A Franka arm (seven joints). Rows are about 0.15 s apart.
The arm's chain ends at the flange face. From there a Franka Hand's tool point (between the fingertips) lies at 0.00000 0.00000 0.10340 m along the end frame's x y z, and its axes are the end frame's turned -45 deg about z.
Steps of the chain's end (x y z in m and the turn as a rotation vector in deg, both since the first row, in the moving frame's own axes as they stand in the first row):
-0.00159, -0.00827, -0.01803, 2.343, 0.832, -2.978
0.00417, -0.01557, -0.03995, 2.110, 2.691, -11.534
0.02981, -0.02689, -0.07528, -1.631, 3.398, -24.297
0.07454, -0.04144, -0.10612, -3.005, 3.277, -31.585
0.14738, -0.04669, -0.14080, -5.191, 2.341, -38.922
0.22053, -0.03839, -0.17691, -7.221, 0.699, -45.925
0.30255, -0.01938, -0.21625, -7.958, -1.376, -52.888
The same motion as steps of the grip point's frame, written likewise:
0.00872, -0.00900, -0.01813, 1.068, 2.245, -2.978
0.02011, -0.00794, -0.04013, -0.411, 3.395, -11.534
0.04362, 0.00782, -0.07550, -3.556, 1.249, -24.297
0.08449, 0.03092, -0.10642, -4.442, 0.192, -31.585
0.13701, 0.08126, -0.14129, -5.326, -2.015, -38.922
0.17948, 0.14098, -0.17769, -5.600, -4.612, -45.925
0.22099, 0.21257, -0.21720, -4.654, -6.600, -52.888

